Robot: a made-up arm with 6 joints. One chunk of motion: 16 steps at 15 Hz.
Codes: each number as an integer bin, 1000 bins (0 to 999) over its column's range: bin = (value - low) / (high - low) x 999, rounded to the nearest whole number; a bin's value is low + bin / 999 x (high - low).
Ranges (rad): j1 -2.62..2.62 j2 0..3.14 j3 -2.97..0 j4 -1.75..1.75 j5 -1.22..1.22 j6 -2.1..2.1
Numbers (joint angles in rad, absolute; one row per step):
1: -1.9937 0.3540 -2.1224 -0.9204 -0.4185 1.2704
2: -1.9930 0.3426 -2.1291 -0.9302 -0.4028 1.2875
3: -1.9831 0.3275 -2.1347 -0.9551 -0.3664 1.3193
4: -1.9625 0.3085 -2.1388 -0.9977 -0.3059 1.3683
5: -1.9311 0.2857 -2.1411 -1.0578 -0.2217 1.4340
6: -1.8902 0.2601 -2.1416 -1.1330 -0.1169 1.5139
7: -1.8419 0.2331 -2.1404 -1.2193 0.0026 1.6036
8: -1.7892 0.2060 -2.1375 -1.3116 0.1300 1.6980
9: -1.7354 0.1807 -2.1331 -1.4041 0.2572 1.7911
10: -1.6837 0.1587 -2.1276 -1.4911 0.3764 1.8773
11: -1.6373 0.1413 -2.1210 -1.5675 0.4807 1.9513
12: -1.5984 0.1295 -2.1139 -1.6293 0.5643 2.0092
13: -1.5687 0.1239 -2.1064 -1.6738 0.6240 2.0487
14: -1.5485 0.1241 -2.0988 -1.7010 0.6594 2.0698
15: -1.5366 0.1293 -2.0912 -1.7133 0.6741 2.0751
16: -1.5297 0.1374 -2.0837 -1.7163 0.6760 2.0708
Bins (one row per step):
1: 119 113 285 237 328 802
2: 120 109 283 234 335 806
3: 121 104 281 227 349 813
4: 125 98 280 215 374 825
5: 131 91 279 198 409 841
6: 139 83 279 176 452 860
7: 148 74 279 151 501 881
8: 158 66 280 125 553 903
9: 169 57 282 99 605 926
10: 179 50 283 74 654 946
11: 187 45 286 52 696 964
12: 195 41 288 34 731 977
13: 200 39 290 22 755 987
14: 204 39 293 14 769 992
15: 207 41 296 10 775 993
16: 208 44 298 10 776 992

